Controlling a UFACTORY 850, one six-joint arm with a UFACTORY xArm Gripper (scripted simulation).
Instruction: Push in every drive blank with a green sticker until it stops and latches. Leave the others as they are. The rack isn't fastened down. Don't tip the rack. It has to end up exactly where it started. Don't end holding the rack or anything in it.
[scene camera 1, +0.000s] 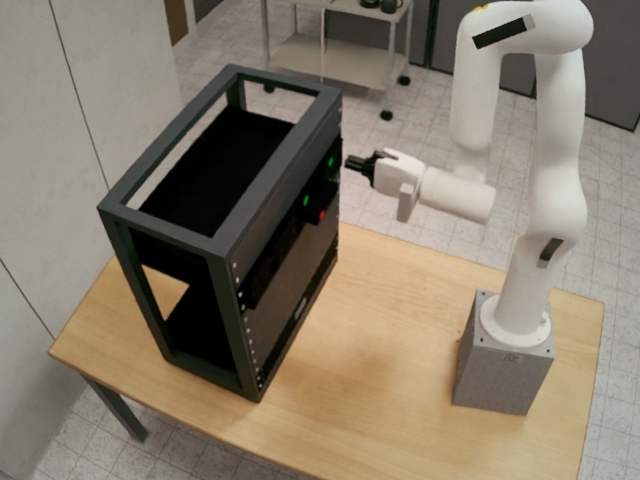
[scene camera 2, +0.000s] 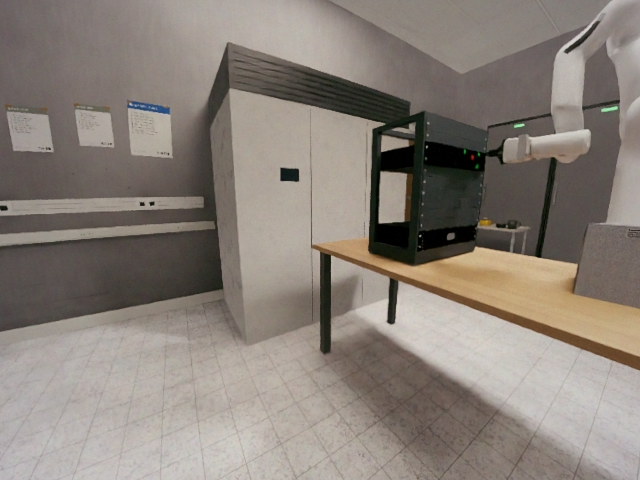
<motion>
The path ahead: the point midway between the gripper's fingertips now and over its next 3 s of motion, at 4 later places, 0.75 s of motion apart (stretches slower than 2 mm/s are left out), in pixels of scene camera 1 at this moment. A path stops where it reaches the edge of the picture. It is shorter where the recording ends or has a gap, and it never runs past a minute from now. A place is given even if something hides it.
My gripper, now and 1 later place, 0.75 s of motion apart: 346, 160; 373, 169
</motion>
